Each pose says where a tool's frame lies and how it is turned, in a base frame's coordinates. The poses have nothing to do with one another.
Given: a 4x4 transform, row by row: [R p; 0 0 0 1], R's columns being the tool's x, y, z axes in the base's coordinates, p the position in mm. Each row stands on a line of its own.
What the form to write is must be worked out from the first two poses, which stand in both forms.
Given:
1:
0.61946 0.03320 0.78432 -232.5
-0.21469 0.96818 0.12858 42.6
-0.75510 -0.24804 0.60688 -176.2
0 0 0 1
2:
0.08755 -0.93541 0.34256 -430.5
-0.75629 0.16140 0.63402 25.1
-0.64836 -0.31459 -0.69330 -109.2
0 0 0 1
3:
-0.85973 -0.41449 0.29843 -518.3
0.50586 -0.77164 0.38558 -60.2
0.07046 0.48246 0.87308 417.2
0 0 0 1
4:
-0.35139 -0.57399 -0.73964 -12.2
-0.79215 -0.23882 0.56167 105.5
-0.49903 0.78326 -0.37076 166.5
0 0 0 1
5:
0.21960 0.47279 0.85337 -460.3
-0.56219 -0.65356 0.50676 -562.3
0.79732 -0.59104 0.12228 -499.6
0 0 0 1
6:
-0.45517 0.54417 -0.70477 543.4
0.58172 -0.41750 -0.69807 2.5
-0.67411 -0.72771 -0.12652 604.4
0 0 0 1
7:
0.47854 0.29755 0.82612 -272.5
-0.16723 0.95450 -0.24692 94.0
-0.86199 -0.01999 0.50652 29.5
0 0 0 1
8:
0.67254 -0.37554 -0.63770 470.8
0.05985 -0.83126 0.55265 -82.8
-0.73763 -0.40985 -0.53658 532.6
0 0 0 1
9:
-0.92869 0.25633 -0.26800 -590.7
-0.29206 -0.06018 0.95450 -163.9
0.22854 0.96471 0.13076 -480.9
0 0 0 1
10:
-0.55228 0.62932 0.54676 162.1
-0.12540 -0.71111 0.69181 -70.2
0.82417 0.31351 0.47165 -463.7
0 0 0 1
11:
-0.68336 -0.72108 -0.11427 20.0
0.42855 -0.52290 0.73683 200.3
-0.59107 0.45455 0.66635 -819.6
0 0 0 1
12:
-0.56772 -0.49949 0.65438 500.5
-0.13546 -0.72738 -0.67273 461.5
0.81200 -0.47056 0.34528 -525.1
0 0 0 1
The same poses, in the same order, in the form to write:
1: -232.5 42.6 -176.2 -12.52 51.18 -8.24
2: -430.5 25.1 -109.2 -93.42 97.58 17.64
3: -518.3 -60.2 417.2 15.40 36.25 146.33
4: -12.2 105.5 166.5 95.06 -103.21 -93.58
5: -460.3 -562.3 -499.6 -95.24 4.86 -89.79
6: 543.4 2.5 604.4 -93.07 -96.24 117.86
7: -272.5 94.0 29.5 7.97 59.26 -16.32
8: 470.8 -82.8 532.6 -134.21 13.93 60.71
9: -590.7 -163.9 -480.9 2.18 -106.23 -117.33
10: 162.1 -70.2 -463.7 -65.40 -47.96 -130.47
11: 20.0 200.3 -819.6 -31.04 52.44 126.43
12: 500.5 461.5 -525.1 75.89 -59.17 136.65
